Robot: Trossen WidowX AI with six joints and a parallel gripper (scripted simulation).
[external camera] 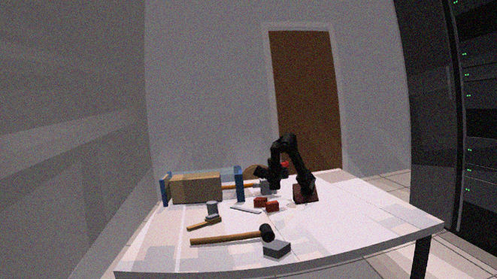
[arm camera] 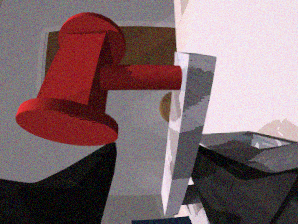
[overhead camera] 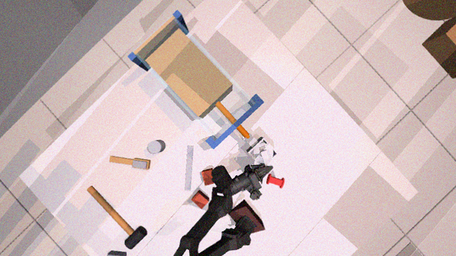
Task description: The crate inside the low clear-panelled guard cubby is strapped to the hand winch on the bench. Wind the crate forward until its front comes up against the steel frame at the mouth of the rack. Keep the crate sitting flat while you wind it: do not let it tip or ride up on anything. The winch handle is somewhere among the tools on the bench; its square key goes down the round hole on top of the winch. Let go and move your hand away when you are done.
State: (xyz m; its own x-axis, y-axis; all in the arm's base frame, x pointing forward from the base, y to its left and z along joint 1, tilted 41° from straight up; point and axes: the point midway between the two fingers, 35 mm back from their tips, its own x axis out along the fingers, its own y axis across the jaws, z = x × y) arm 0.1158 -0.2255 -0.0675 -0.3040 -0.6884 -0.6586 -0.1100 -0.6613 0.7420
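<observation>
Right now the grey crank bar is 10 mm behind my gripper tip, 20 mm to the left of it and 10 mm below it. Round my gripper tip: grey winch (30 mm ahead, 20 mm to the right, 100 mm below); red knob (40 mm behind, 30 mm to the left, 20 mm above); blue steel frame (210 mm ahead, 30 mm to the right, 30 mm below).
</observation>
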